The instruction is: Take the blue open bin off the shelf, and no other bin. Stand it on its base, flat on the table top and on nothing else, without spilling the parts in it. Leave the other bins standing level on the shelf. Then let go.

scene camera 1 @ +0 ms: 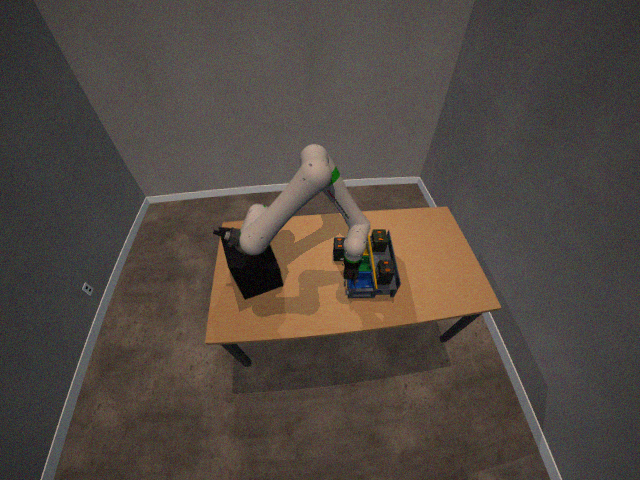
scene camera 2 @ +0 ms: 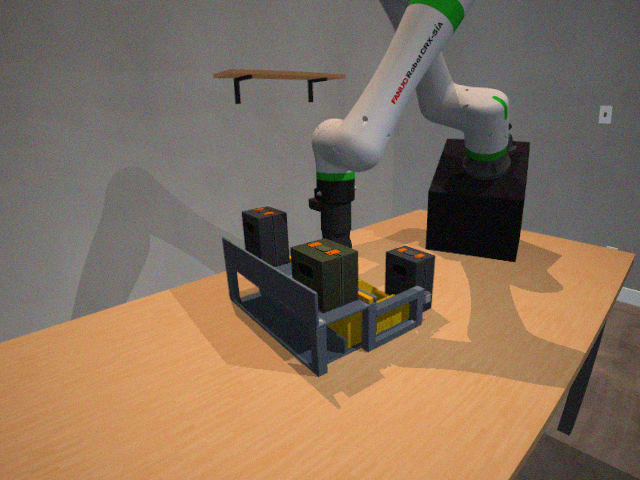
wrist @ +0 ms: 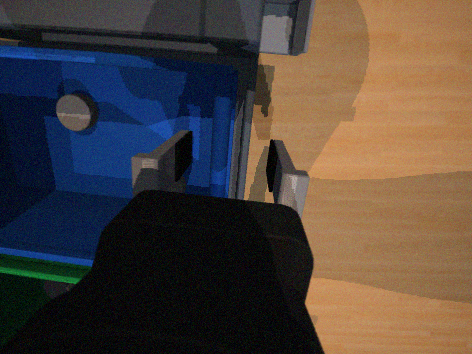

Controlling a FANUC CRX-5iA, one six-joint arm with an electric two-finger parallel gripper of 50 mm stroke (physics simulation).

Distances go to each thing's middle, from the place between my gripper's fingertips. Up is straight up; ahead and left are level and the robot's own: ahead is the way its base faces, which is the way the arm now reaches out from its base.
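Counted from my hand, the blue open bin (wrist: 69,185) is 80 mm ahead and 20 mm above, while the yellow bin (scene camera 2: 350,328) is 80 mm ahead, 220 mm to the left and 20 mm above.
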